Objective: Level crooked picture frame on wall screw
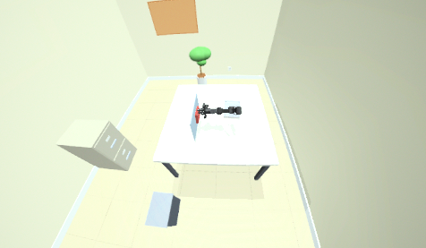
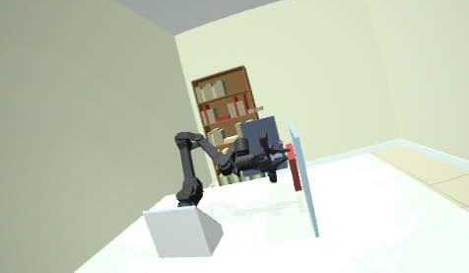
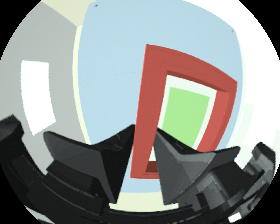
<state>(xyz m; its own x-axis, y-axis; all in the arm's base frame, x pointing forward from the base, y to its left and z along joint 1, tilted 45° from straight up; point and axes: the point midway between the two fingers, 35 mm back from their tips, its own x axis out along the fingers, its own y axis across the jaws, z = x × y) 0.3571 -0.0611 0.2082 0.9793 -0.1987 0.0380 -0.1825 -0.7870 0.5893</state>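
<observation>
Right now the picture frame is 50 mm below my gripper tip, 10 mm to the left of it and 10 mm ahead of it. Round my gripper tip: wall panel: 70 mm below, 20 mm ahead, 10 mm to the left.
</observation>
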